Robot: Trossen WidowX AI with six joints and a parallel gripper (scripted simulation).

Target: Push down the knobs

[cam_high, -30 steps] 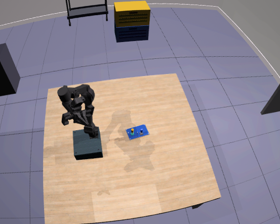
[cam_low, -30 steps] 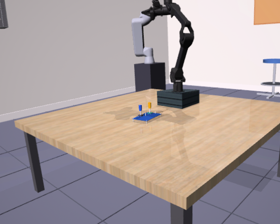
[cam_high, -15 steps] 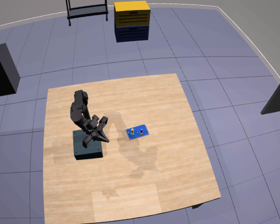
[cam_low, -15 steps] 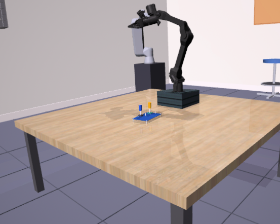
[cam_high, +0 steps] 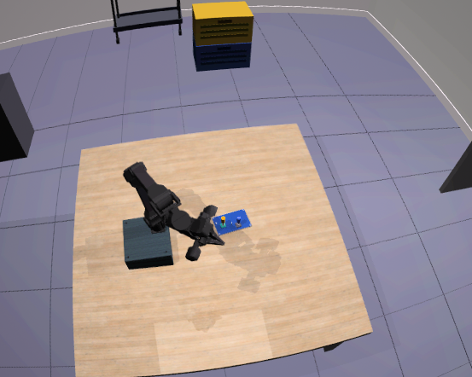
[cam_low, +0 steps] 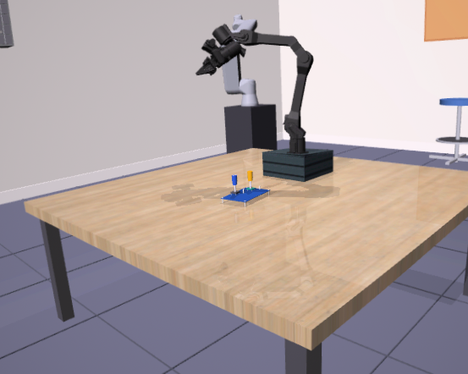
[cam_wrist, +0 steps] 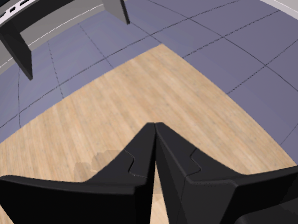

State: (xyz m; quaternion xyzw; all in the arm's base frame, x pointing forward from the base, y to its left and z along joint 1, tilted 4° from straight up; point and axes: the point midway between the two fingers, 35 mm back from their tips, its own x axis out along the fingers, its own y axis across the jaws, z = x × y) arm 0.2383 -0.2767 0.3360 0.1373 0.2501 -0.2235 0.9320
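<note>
Right now the orange knob is 360 mm below my gripper tip, 310 mm to the left of it and 50 mm ahead of it. From my gripper tip the other things lie so: blue knob: 360 mm below, 310 mm to the left, 120 mm ahead.
</note>
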